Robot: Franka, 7 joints.
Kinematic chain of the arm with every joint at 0, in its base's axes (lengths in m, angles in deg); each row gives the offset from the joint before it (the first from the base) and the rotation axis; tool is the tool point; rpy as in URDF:
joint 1: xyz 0 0 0.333 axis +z
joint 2: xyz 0 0 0 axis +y
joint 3: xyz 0 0 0.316 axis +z
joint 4: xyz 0.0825 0 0 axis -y
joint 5: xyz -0.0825 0 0.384 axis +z
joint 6: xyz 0 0 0 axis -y
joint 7: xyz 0.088 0 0 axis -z
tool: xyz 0 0 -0.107 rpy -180 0 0
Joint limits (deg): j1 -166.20..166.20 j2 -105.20..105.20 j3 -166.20..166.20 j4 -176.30..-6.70 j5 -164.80..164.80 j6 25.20..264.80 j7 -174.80..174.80
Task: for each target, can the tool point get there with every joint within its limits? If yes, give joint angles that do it. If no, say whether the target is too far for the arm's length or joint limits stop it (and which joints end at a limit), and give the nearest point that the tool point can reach.
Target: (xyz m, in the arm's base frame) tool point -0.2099 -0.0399 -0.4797
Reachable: no: joint limits stop it (at a limit: joint 1, joint 2) | nearest point -0.2222 -0.0449 -0.3576 | short by 0.123 m
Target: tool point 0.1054 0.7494 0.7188
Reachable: yes | joints 59.64 55.14 77.36 -32.04 -56.85 131.38 -4.98
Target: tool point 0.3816 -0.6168 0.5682
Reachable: yes | joints -35.53 77.51 -103.06 -22.76 -8.79 73.92 85.08
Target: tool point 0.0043 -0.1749 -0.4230
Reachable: no: joint limits stop it (at a limit: joint 2) | nearest point 0.0046 -0.1878 -0.3521 | short by 0.072 m
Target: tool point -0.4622 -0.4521 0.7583
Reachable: yes | joints -105.36 63.48 -90.87 -47.82 -103.16 71.13 42.67
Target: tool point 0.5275 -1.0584 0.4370
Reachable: no: too far | nearest point 0.3812 -0.7649 0.4082 | short by 0.329 m
